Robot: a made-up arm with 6 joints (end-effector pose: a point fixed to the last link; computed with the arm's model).
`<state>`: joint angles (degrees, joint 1 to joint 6).
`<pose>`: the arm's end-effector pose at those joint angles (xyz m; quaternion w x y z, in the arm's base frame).
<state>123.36 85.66 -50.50 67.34 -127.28 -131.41</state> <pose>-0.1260 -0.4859 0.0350 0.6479 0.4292 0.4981 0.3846</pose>
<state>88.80 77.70 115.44 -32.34 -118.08 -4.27</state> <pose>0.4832 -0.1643 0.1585 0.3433 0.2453 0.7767 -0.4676</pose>
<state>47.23 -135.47 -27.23 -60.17 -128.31 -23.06</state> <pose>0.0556 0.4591 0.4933 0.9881 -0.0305 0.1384 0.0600</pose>
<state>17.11 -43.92 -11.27 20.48 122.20 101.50</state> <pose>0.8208 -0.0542 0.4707 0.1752 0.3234 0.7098 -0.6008</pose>
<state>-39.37 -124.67 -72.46 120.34 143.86 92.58</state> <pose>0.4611 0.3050 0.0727 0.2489 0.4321 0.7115 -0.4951</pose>
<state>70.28 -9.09 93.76 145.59 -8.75 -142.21</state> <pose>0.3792 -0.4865 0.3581 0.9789 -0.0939 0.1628 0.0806</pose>
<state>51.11 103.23 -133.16 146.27 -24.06 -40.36</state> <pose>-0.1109 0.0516 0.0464 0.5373 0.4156 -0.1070 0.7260</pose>
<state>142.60 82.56 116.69 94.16 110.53 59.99</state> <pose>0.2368 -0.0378 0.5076 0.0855 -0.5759 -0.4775 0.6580</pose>
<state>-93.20 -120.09 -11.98 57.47 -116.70 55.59</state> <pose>-0.1286 0.4787 -0.1196 0.8635 -0.2360 0.4441 -0.0377</pose>
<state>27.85 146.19 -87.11 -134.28 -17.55 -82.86</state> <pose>-0.0120 0.3427 0.1565 0.2959 0.3841 -0.7566 0.4387</pose>
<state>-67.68 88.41 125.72 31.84 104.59 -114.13</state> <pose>-0.4339 0.0287 0.1124 0.5721 -0.7482 0.0590 0.3308</pose>
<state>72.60 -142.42 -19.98 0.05 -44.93 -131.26</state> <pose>0.0797 0.3397 0.2799 0.4907 0.3593 0.4818 0.6309</pose>
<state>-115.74 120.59 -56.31 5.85 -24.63 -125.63</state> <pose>0.0394 -0.0530 0.0942 0.9857 -0.0942 -0.0901 -0.1063</pose>
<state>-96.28 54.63 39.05 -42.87 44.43 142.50</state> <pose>-0.1564 -0.4697 0.0510 0.3495 -0.5368 0.6444 0.4176</pose>
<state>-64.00 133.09 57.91 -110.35 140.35 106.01</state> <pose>-0.5287 0.1868 0.0354 0.1082 -0.9349 -0.0809 -0.3281</pose>
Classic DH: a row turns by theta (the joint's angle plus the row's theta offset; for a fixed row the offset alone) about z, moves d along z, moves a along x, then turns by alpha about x. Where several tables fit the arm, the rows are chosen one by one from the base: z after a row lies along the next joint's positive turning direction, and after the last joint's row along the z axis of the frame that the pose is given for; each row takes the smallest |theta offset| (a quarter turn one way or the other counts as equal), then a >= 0, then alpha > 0; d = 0 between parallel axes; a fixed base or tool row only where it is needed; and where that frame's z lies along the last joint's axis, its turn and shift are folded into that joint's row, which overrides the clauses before.
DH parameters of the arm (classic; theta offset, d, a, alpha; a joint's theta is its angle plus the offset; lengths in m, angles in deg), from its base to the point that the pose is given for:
base (fixed): 0 0.1038 0 90
joint 1: 0 0.0089 0.3039 90
joint 2: 0 0.1107 0.0863 90
joint 3: 90 -0.3898 0.003 -90
joint 4: -90 -0.3032 0.0451 90
joint 5: 0 0.071 0.0163 -90
joint 6: 0 0.147 -0.0645 90
tool (fixed): -90 0.0164 0 0

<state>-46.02 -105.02 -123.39 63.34 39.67 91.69</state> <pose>0.4016 -0.0049 -0.3311 0.7665 -0.3947 -0.4440 -0.2438</pose>
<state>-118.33 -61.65 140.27 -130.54 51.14 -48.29</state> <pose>-0.4241 -0.3187 -0.2806 0.1080 -0.1327 0.6460 -0.7439</pose>
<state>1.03 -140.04 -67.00 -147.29 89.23 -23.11</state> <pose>0.2684 0.4571 0.2780 0.7239 -0.6578 -0.2038 0.0419</pose>
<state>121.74 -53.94 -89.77 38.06 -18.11 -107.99</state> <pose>-0.3854 -0.0607 0.6148 0.2342 0.1330 0.4167 -0.8682</pose>
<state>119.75 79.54 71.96 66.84 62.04 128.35</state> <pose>0.1944 -0.2855 0.2631 0.3500 -0.7897 -0.4872 -0.1283</pose>
